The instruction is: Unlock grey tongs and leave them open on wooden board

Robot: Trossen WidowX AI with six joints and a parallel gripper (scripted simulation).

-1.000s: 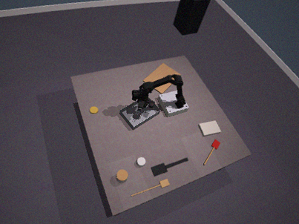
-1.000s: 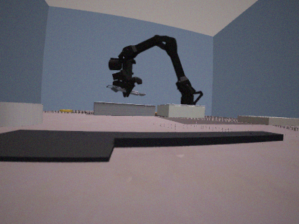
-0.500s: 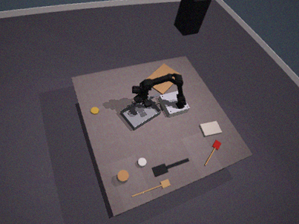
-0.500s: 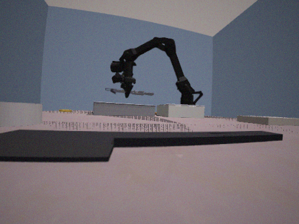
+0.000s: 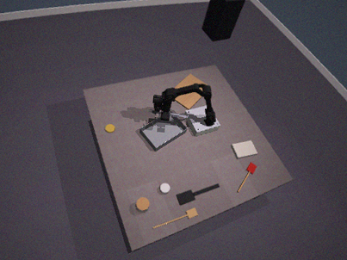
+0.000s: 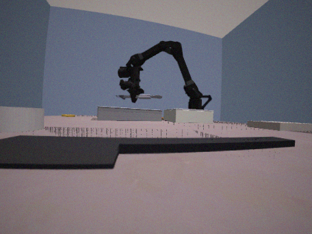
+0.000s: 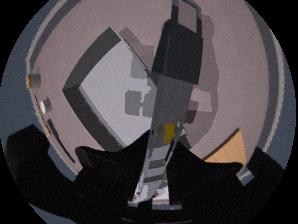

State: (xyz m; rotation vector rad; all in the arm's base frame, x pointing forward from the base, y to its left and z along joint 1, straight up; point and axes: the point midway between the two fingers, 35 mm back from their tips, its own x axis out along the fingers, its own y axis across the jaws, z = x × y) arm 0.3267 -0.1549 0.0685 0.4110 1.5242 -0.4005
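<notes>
Now: gripper tip 40 mm below the yellow lock piece, 20 mm short of it and 10 mm to the left of it. Round my gripper tip: white cylinder: 490 mm to the left, 220 mm ahead, 80 mm below; roasting tin: 80 mm to the left, 70 mm below, 30 mm ahead; wooden board: 380 mm behind, 240 mm to the right, 90 mm below.
</notes>
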